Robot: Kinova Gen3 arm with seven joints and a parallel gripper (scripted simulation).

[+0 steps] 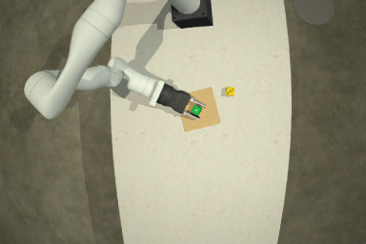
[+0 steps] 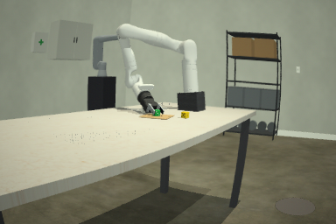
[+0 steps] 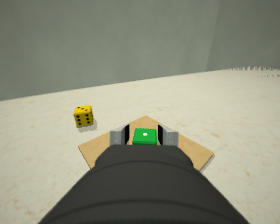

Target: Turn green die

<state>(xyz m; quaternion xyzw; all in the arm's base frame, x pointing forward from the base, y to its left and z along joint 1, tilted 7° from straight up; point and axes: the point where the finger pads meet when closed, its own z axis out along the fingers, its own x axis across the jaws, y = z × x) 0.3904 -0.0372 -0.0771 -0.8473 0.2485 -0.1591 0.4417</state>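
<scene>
Now: hand 1 cm to the left of the green die and 1 cm above it. Also, from my hand: white die 10 cm behind, 13 cm to the right, 2 cm below; then yellow die 5 cm behind, 13 cm to the left, 2 cm below; then tan mat 3 cm below.
</scene>
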